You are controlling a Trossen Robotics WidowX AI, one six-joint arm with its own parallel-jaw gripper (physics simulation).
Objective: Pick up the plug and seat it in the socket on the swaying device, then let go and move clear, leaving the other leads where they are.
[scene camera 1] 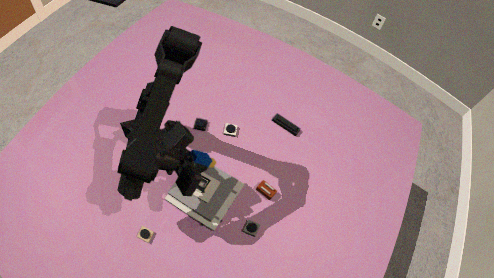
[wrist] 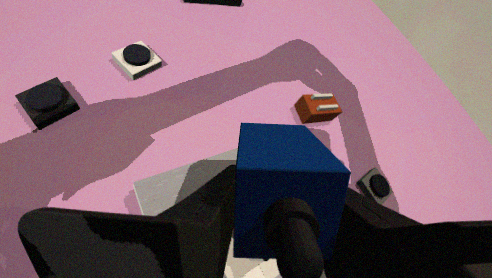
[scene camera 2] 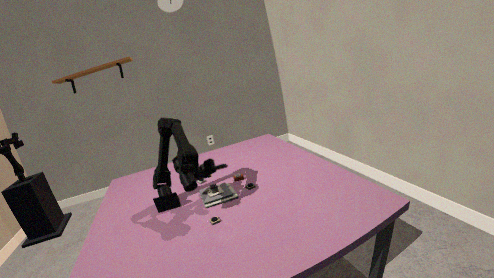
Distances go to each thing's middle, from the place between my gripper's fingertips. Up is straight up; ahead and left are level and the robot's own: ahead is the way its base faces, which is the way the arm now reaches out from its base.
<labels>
My hand is 20 mm below the blue plug (wrist: 290, 189) and 10 mm past it. Round my hand: grey device (scene camera 1: 217, 190): 70 mm below, 40 mm to the right, 20 mm ahead; then grey lead (wrist: 374, 186): 180 mm ahead, 90 mm below, 70 mm to the right; then orange-red lead (wrist: 311, 108): 170 mm ahead, 90 mm below, 50 mm to the left.
</labels>
